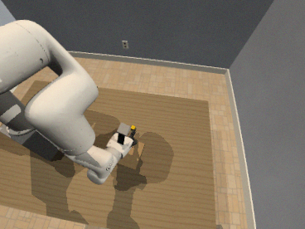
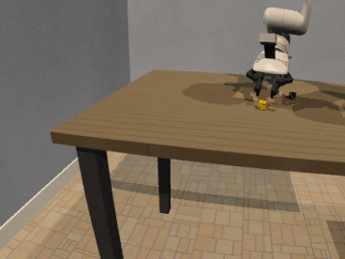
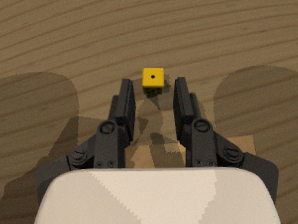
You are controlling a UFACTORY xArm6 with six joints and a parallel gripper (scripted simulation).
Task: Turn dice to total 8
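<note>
Right now my hand is 4 cm to the right of the yellow die and 4 cm above it. From my hand the other things lie so: black die 8 cm behind, 11 cm to the right, 4 cm below; tan mat 2 cm ahead, 9 cm to the right, 4 cm below; white die 3 cm behind, 10 cm to the right, 3 cm below.
</note>
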